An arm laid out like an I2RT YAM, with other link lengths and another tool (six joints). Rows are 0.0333 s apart.
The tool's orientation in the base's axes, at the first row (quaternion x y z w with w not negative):
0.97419 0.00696 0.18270 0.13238
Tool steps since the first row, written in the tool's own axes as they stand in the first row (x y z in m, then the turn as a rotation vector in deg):
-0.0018 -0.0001 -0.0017 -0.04 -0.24 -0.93
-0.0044 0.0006 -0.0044 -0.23 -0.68 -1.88
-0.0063 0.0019 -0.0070 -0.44 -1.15 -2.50
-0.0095 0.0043 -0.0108 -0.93 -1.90 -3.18
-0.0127 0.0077 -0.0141 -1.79 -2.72 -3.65
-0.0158 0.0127 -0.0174 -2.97 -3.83 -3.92
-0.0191 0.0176 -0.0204 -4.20 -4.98 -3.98
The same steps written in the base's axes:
-0.0023 0.0004 0.0009 -0.36 0.47 0.76
-0.0057 0.0003 0.0026 -0.86 1.12 1.43
-0.0084 -0.0004 0.0046 -1.27 1.72 1.79
-0.0129 -0.0020 0.0075 -1.94 2.59 2.03
-0.0172 -0.0046 0.0102 -2.88 3.45 1.94
-0.0214 -0.0088 0.0133 -4.04 4.51 1.47
-0.0257 -0.0130 0.0161 -5.17 5.56 0.79

